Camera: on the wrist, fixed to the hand. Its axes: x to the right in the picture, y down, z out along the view.
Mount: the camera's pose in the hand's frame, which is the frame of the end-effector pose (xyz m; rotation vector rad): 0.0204 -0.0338 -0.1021 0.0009 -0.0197 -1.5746
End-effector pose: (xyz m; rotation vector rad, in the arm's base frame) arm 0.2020 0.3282 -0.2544 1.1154 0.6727 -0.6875
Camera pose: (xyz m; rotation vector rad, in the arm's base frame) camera 0.1745 0.4120 -0.3192 0.3688 1.5110 -1.9896
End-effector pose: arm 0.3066 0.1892 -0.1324 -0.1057 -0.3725 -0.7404
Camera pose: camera 0.3275 0.1284 -0.2210 0.2266 -0.4381 -2.2906
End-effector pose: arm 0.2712 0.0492 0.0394 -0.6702 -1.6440 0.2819
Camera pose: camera 0.3594 0.0147 0.0942 0.7252 -1.7196 -0.8428
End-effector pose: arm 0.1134 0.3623 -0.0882 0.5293 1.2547 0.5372
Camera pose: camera 0.0218 0.3576 -0.1480 -0.5178 1.2655 -0.7925
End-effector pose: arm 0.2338 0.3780 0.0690 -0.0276 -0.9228 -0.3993
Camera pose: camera 0.3116 0.3204 0.0178 0.7386 -0.8037 -1.8440
